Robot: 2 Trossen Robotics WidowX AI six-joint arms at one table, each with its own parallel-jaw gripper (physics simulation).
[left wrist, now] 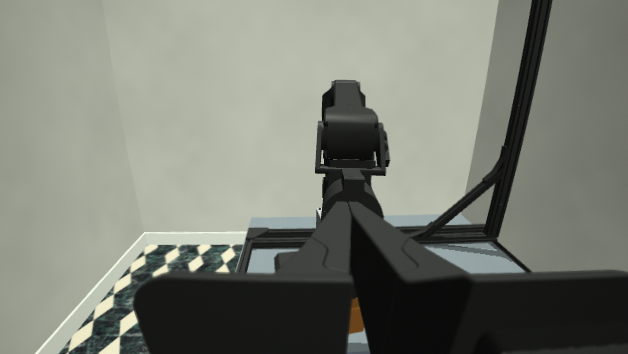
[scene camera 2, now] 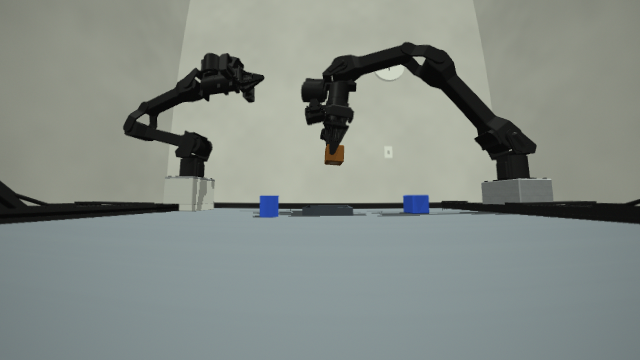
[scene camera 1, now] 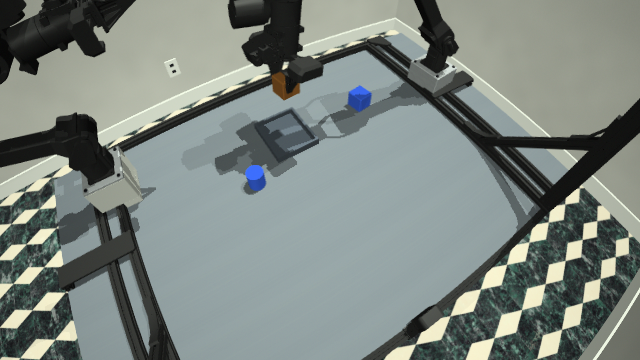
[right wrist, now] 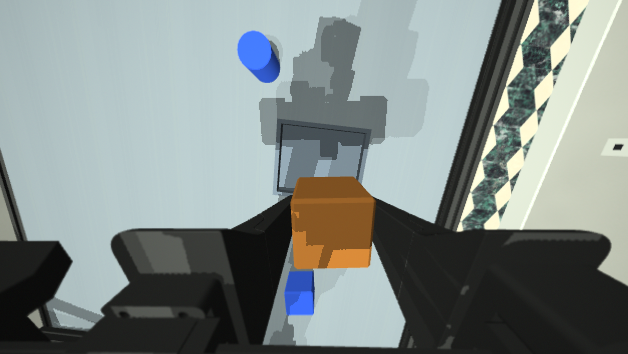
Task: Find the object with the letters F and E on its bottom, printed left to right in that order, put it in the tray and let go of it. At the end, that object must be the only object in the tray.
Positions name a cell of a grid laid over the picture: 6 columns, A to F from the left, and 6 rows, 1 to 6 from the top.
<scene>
In view: the left gripper (scene camera 2: C2), the right gripper (scene camera 1: C2), an orange cube (right wrist: D4) and a blue cube (right wrist: C5).
The left gripper also shows in the left wrist view (left wrist: D4). The right gripper is seen too in scene camera 2 (scene camera 2: D3) and in the right wrist view (right wrist: D4). The left wrist view does not show the blue cube, which is hidden by the left gripper.
</scene>
